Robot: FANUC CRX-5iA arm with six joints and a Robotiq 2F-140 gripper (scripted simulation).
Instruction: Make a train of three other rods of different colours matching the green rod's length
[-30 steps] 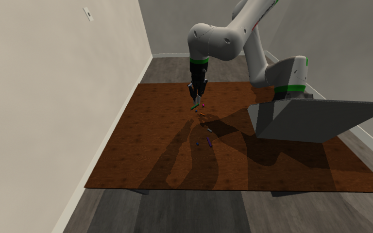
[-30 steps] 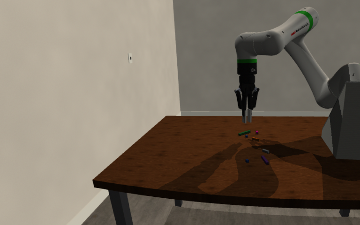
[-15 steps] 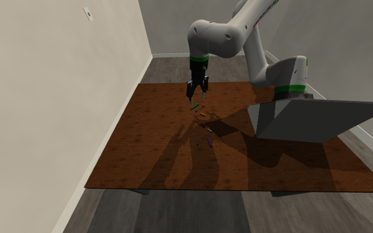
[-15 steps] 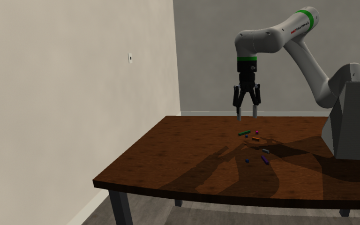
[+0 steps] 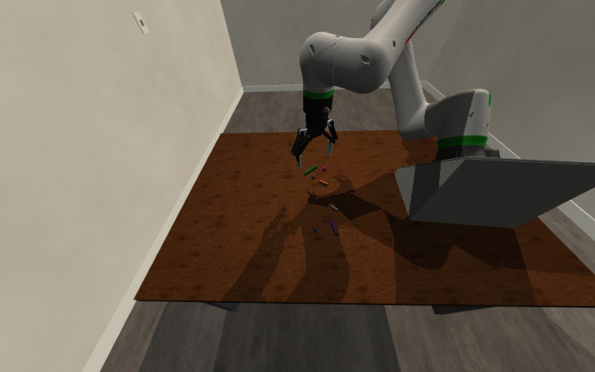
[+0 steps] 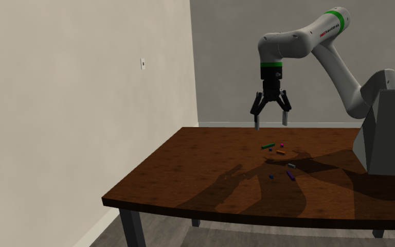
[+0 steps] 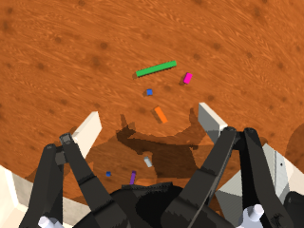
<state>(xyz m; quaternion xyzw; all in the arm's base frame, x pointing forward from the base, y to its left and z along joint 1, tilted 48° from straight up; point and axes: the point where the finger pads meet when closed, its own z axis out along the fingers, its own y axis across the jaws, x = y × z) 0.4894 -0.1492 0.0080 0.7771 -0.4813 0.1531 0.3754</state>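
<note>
My gripper is now 170 mm to the right of the grey rod, 120 mm above it and 70 mm past it. The rest, counted from my hand: green rod (120 mm below, 60 mm to the right, 10 mm ahead); orange rod (120 mm below, 40 mm behind, 30 mm to the left); magenta rod (120 mm below, 70 mm to the right, 60 mm behind).
</note>
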